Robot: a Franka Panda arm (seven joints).
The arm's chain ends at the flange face. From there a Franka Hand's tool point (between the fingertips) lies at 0.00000 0.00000 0.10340 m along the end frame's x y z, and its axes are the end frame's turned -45 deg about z.
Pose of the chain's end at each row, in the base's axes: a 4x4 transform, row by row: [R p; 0 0 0 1], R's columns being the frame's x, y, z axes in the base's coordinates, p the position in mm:
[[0.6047 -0.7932 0.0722 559.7], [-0.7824 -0.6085 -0.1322 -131.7], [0.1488 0.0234 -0.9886 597.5], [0 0 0 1]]
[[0.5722 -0.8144 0.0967 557.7], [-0.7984 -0.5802 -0.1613 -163.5], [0.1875 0.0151 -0.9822 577.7], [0 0 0 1]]
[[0.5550 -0.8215 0.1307 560.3], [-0.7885 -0.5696 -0.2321 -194.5], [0.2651 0.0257 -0.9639 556.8], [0 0 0 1]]
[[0.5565 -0.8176 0.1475 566.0], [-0.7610 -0.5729 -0.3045 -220.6], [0.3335 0.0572 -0.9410 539.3], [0 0 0 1]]
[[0.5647 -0.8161 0.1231 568.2], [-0.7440 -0.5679 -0.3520 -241.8], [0.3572 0.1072 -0.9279 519.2], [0 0 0 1]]
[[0.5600 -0.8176 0.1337 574.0], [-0.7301 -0.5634 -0.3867 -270.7], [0.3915 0.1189 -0.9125 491.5], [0 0 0 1]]
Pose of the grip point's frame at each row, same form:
[[0.9885 -0.1333 0.0722 567.2], [-0.1230 -0.9835 -0.1322 -145.4], [0.0887 0.1218 -0.9886 495.3], [0 0 0 1]]
[[0.9805 -0.1713 0.0967 567.7], [-0.1543 -0.9748 -0.1613 -180.2], [0.1219 0.1433 -0.9822 476.1], [0 0 0 1]]
[[0.9733 -0.1884 0.1307 573.8], [-0.1548 -0.9603 -0.2321 -218.5], [0.1693 0.2056 -0.9639 457.1], [0 0 0 1]]
[[0.9716 -0.1846 0.1475 581.3], [-0.1330 -0.9432 -0.3045 -252.1], [0.1954 0.2763 -0.9410 442.0], [0 0 0 1]]
[[0.9764 -0.1778 0.1231 580.9], [-0.1245 -0.9277 -0.3520 -278.2], [0.1768 0.3284 -0.9279 423.3], [0 0 0 1]]
[[0.9741 -0.1822 0.1337 587.8], [-0.1179 -0.9146 -0.3867 -310.7], [0.1928 0.3609 -0.9125 397.1], [0 0 0 1]]

